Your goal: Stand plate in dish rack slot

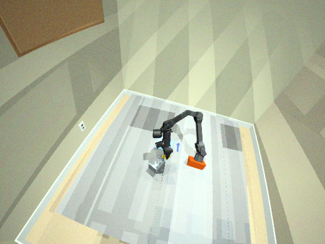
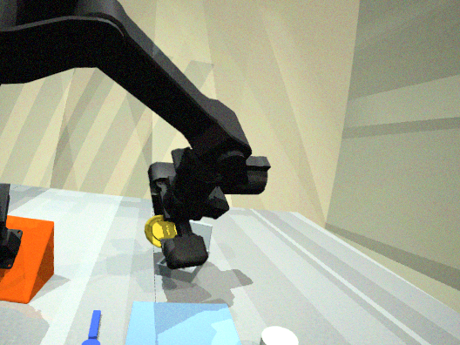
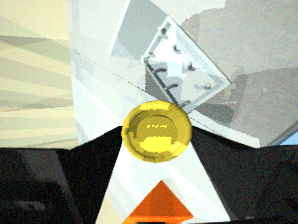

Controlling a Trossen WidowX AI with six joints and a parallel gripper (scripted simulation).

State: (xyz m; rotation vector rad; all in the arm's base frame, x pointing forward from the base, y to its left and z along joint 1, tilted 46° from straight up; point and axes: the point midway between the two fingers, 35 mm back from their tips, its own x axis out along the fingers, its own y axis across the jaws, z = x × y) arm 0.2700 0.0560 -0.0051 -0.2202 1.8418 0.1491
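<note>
Right now my gripper tip is 60 mm above the grey dish rack, 50 mm short of it and 40 mm to the right of it. Round my gripper tip: blue spoon (180 mm to the right, 80 mm below, 80 mm behind); then light blue mat (170 mm to the right, 80 mm below, 40 mm ahead); then yellow plate (10 mm above).
</note>
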